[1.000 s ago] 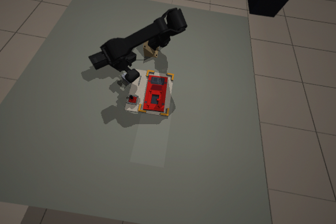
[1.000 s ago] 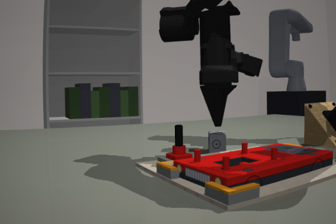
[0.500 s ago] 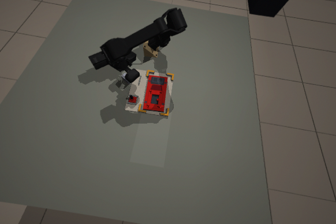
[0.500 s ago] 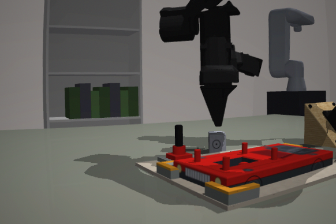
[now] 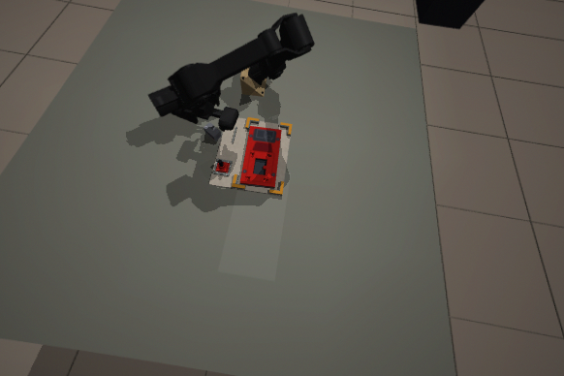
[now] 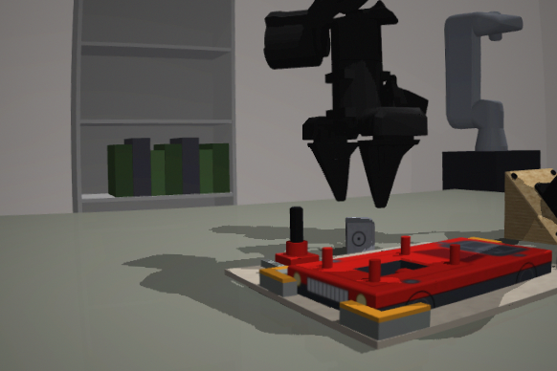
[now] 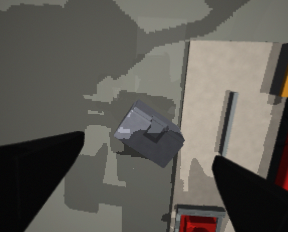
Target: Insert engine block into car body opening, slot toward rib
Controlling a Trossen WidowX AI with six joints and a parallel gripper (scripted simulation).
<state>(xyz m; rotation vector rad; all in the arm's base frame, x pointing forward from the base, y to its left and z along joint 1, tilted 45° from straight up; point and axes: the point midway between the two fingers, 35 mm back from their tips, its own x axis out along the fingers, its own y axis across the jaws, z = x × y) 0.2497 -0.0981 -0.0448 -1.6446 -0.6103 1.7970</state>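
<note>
Right now my gripper tip is 30 mm above the grey engine block.
</note>
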